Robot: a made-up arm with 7 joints.
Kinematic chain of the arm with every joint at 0, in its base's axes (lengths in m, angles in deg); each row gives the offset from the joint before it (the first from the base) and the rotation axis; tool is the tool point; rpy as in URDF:
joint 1: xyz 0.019 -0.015 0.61 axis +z
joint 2: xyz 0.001 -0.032 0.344 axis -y
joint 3: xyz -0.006 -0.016 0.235 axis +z
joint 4: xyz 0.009 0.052 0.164 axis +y
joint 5: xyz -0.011 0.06 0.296 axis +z
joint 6: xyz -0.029 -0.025 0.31 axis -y
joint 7: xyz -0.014 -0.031 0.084 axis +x
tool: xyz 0.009 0 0.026 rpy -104.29 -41.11 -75.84
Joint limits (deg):
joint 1: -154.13..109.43
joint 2: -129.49..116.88
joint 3: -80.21..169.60
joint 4: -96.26..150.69
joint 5: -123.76..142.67
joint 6: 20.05..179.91
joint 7: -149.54..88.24
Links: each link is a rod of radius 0.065 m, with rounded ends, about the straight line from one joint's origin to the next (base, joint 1, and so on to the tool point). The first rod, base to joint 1, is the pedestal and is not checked.
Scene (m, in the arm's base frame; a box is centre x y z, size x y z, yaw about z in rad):
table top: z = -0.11
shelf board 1: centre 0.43 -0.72 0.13 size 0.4 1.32 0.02 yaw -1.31
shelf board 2: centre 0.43 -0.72 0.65 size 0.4 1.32 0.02 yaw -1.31
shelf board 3: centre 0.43 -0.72 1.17 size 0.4 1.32 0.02 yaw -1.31
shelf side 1: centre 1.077 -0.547 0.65 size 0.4 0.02 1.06 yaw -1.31
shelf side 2: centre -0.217 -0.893 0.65 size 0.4 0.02 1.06 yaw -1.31
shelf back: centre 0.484 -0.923 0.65 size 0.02 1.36 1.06 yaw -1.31
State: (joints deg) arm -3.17 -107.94 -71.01 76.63 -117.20 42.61 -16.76
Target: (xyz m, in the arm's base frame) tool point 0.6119 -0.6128 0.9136
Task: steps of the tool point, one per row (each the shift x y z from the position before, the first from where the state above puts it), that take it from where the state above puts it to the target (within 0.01 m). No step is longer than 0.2 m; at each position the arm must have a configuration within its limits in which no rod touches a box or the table.
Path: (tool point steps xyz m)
1: -0.0282 0.1266 0.0008
2: -0.0488 0.1616 -0.0009
3: 0.0946 0.0107 0.0819
4: 0.0702 0.0092 0.0930
5: 0.0459 0.0072 0.0976
6: 0.0231 0.0046 0.0965
7: 0.0029 0.0026 0.0906
8: -0.0137 0.0003 0.0814
9: 0.0200 -0.1176 -0.0028
10: 0.0226 -0.0985 0.0049
11: 0.0348 -0.0741 -0.0021

